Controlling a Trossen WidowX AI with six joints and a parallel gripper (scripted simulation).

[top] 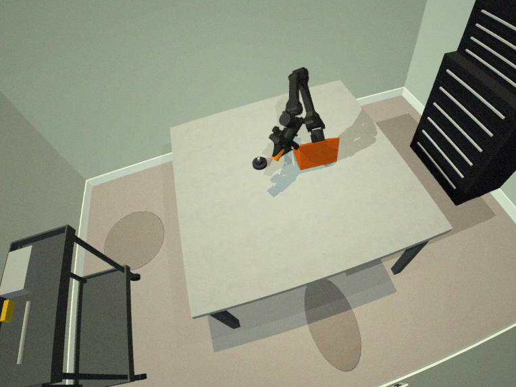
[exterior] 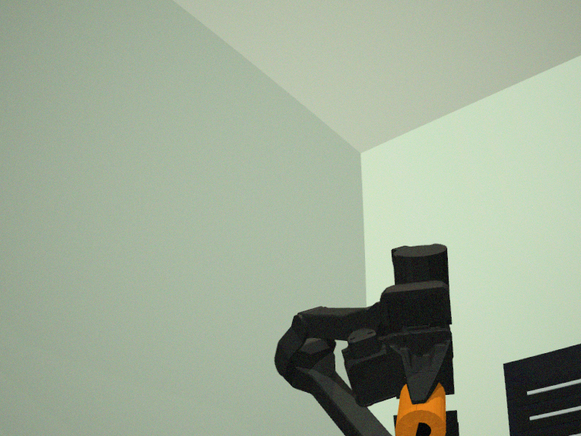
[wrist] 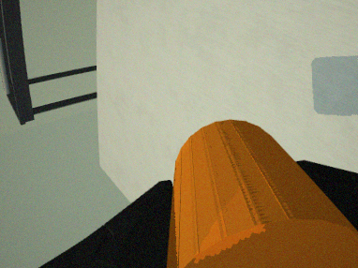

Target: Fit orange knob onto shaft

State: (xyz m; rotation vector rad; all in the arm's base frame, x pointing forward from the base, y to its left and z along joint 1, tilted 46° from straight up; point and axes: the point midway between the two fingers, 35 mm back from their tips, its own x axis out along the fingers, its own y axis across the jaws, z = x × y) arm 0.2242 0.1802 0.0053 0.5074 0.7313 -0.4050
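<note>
Now: gripper tip 2 cm past the orange knob, 1 cm to the left of it and 2 cm below it. Also, from my gripper tip: round black pedestal: 9 cm ahead, 17 cm to the right, 20 cm below.
</note>
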